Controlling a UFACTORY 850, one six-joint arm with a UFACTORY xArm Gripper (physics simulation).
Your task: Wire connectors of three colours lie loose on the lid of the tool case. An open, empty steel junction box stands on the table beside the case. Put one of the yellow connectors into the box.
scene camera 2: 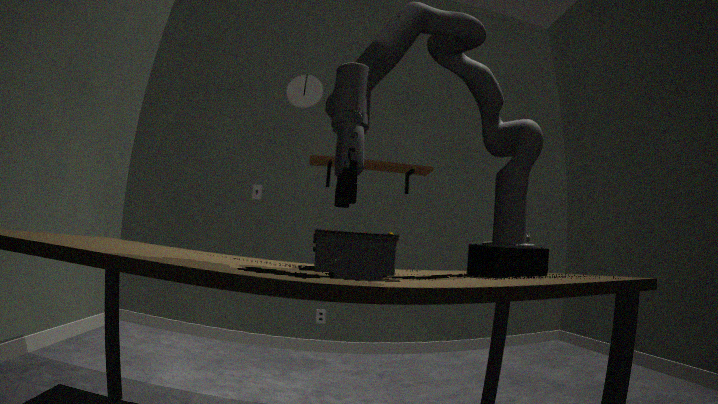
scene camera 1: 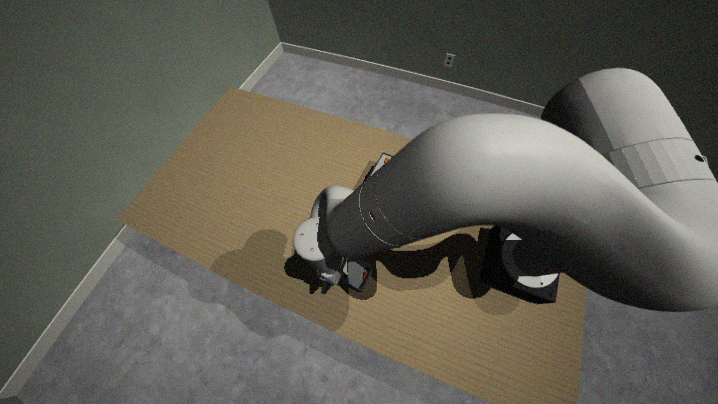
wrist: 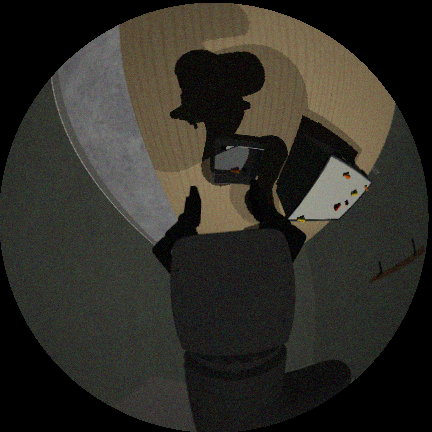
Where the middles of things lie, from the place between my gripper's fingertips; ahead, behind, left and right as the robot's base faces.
My gripper is now 3 cm past the steel junction box (scene camera 2: 347, 269), 4 cm to the left of it and 14 cm above it. The rest, counted from my hand: tool case (scene camera 2: 330, 245) (34 cm to the right, 10 cm below).
